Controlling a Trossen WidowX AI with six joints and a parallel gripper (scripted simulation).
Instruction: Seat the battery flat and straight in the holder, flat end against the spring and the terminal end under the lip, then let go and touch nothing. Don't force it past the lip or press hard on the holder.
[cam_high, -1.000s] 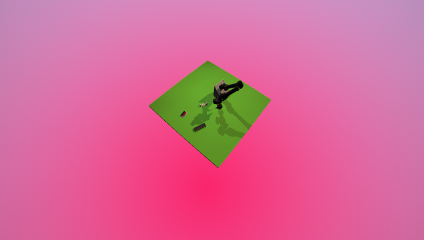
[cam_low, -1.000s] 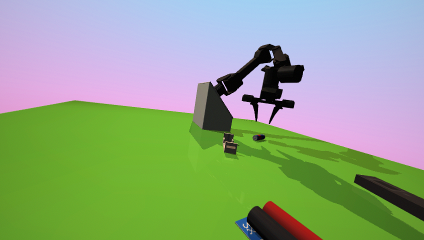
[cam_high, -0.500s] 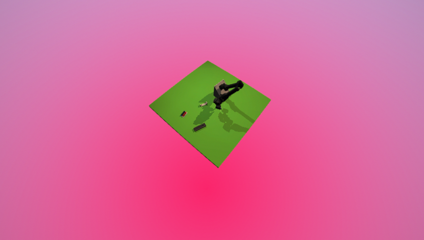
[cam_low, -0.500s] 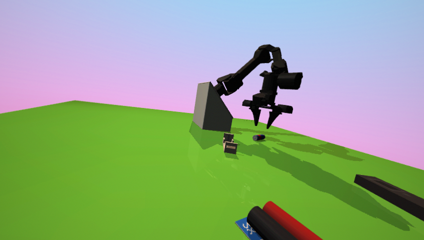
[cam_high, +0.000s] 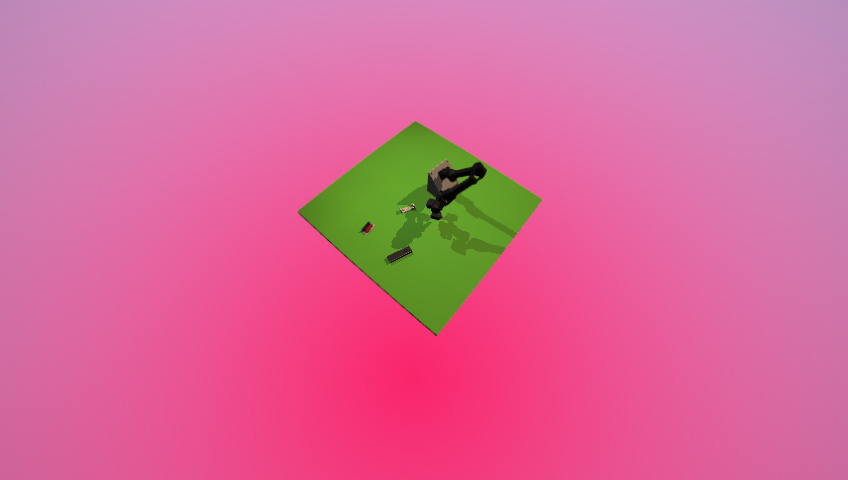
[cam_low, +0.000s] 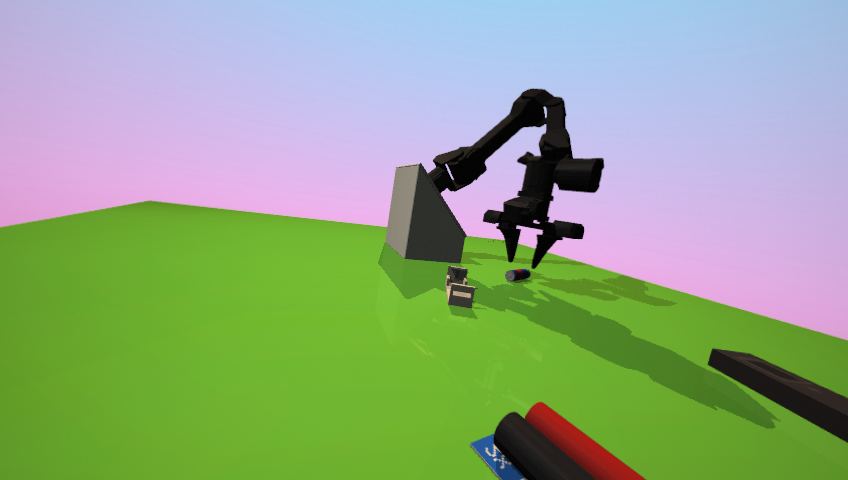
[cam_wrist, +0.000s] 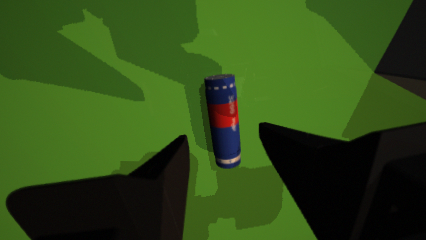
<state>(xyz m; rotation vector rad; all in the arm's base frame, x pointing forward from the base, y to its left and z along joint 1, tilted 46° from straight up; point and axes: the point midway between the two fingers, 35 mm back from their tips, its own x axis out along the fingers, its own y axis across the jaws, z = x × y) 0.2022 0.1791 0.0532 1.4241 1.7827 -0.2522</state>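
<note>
My gripper tip is now 2 cm above the battery. From my gripper tip the other things lie so: long black bar (39 cm ahead, 4 cm to the left, 2 cm below).
</note>
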